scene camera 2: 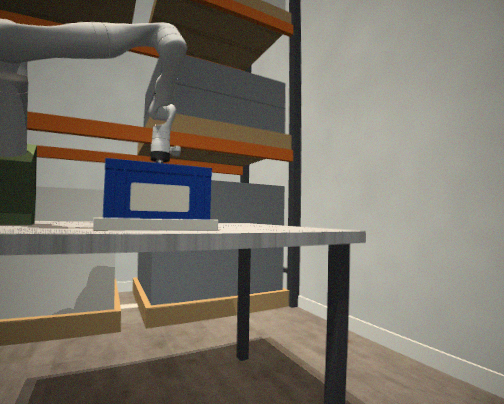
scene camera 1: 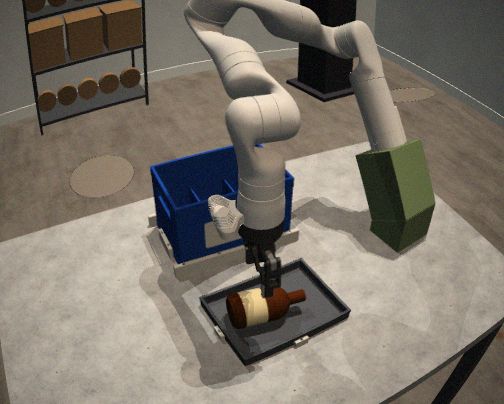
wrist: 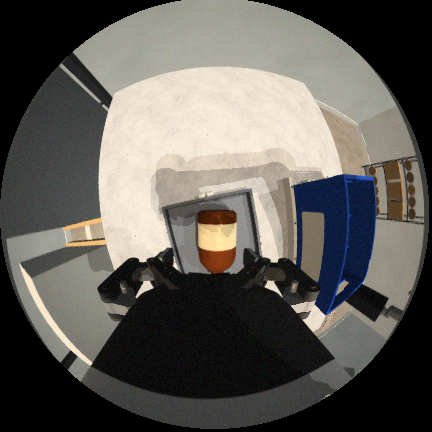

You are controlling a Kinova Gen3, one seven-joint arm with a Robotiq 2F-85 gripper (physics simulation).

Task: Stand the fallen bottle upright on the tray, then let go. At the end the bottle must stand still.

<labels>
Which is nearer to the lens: the blue crate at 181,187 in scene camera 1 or the dark grey tray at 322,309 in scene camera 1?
The dark grey tray.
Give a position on a dark grey tray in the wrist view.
180,218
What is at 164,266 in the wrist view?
My gripper.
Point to a blue crate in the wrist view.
At 335,216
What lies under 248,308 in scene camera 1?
A brown bottle.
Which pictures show the dark grey tray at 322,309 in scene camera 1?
Scene camera 1 and the wrist view only.
</labels>
